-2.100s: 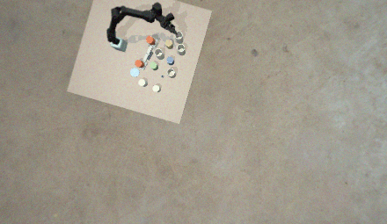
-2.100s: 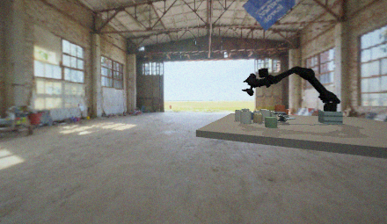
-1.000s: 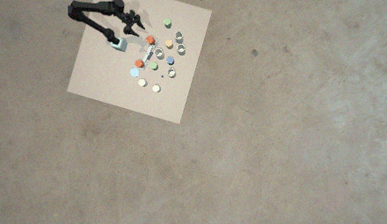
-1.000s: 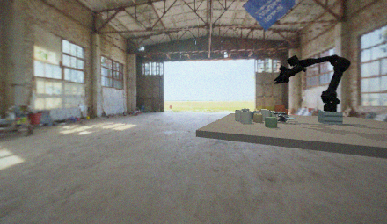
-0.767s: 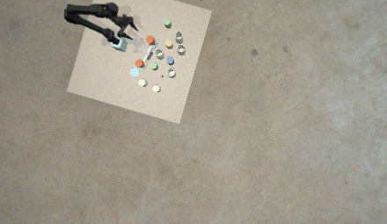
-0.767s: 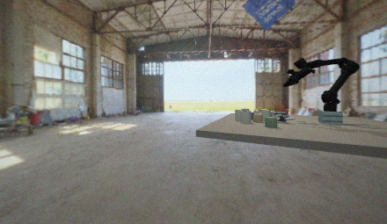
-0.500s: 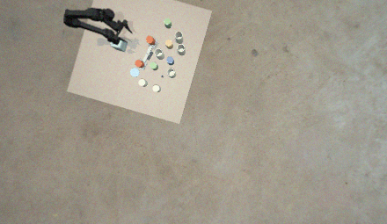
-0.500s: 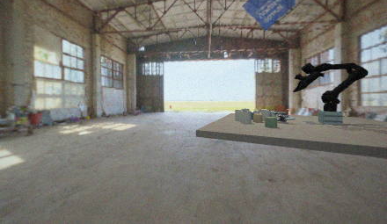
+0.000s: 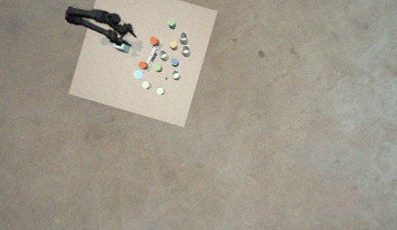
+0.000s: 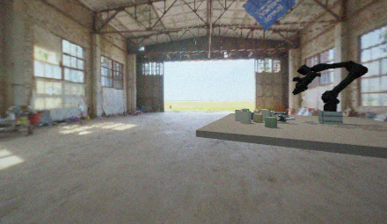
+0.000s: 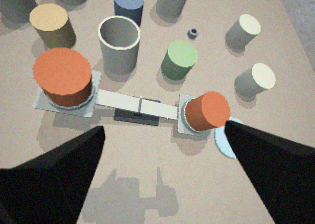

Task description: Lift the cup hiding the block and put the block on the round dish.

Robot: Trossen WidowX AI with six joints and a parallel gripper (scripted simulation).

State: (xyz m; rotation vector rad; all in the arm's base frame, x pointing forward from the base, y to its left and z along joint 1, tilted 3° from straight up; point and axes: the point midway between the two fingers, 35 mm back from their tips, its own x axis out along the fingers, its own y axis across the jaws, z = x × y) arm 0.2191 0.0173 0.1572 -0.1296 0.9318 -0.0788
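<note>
Now: gripper tip 50 mm short of the orange cup, 160 mm to the left of it and 170 mm above it. Also, from my gripper tip: balance: 80 mm ahead, 190 mm below; pale teal block: 60 mm ahead, 130 mm to the right, 190 mm below; round light-blue dish: 10 mm ahead, 240 mm to the right, 230 mm below.
</note>
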